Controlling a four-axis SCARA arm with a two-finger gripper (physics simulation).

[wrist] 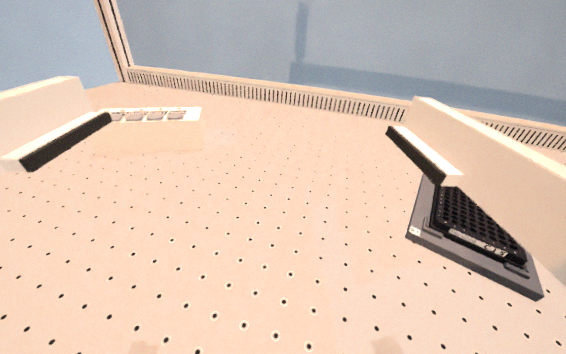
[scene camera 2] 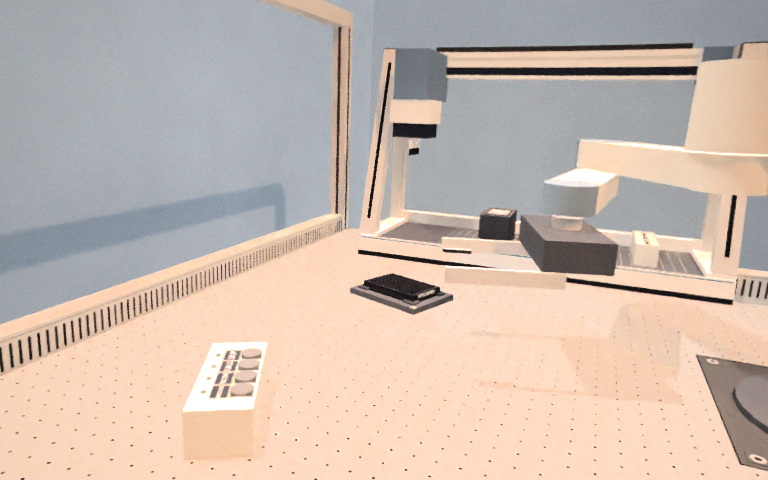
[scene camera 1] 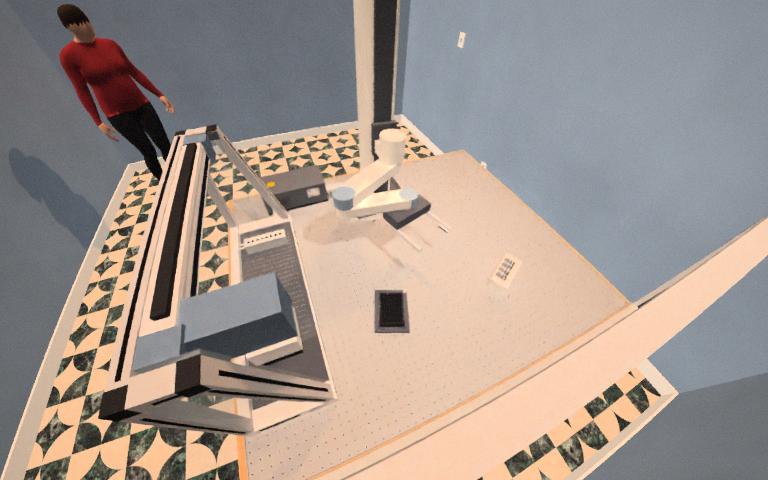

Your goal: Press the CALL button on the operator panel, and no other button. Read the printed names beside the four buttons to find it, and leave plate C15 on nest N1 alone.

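Frame: origin at the arm's base, x right, y ahead, z up, level; millimetres.
Where they show: gripper, between the fingertips: (wrist: 253,106) (scene camera 2: 443,257) (scene camera 1: 435,240).
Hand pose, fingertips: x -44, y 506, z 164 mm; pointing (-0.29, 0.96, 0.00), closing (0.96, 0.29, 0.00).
Things, the pixels of their centre, and the offset from my fingertips. "spot": a spot on its surface instead.
- operator panel, middle of its body: (scene camera 2: 231,392) (wrist: 152,128) (scene camera 1: 504,273) dz -124, dx -254, dy +175 mm
- Black plate C15, middle of its body: (wrist: 472,210) (scene camera 2: 401,287) (scene camera 1: 391,308) dz -133, dx +233, dy +138 mm
- grey nest N1, middle of its body: (wrist: 467,216) (scene camera 2: 401,292) (scene camera 1: 391,310) dz -143, dx +233, dy +138 mm
- white block, a spot on its surface: (scene camera 2: 644,249) spot: dz -67, dx +529, dy -296 mm
- dark box, a spot on its surface: (scene camera 1: 297,189) spot: dz -41, dx +429, dy -543 mm
The operator panel (scene camera 1: 505,270) (scene camera 2: 218,433) (wrist: 150,136) is a pale box with four round grey buttons in a row on top. Dark printed names stand beside them, too blurred to read in these views. Black plate C15 (scene camera 1: 391,309) (scene camera 2: 400,284) (wrist: 465,215) lies on the grey nest N1 (scene camera 1: 391,330) (scene camera 2: 374,298) (wrist: 475,267). My gripper (scene camera 1: 433,240) (scene camera 2: 444,260) (wrist: 253,106) is open and empty, above the table and apart from the panel and plate. In the wrist view its left finger overlaps the panel's left end and its right finger hides part of the plate.
A gantry machine (scene camera 1: 175,226) (scene camera 2: 379,141) stands along one side of the table, with a white block (scene camera 1: 263,237) (scene camera 2: 644,249) on its deck. A dark box (scene camera 1: 297,189) stands near the arm. A person in red (scene camera 1: 107,73) stands beyond the gantry.
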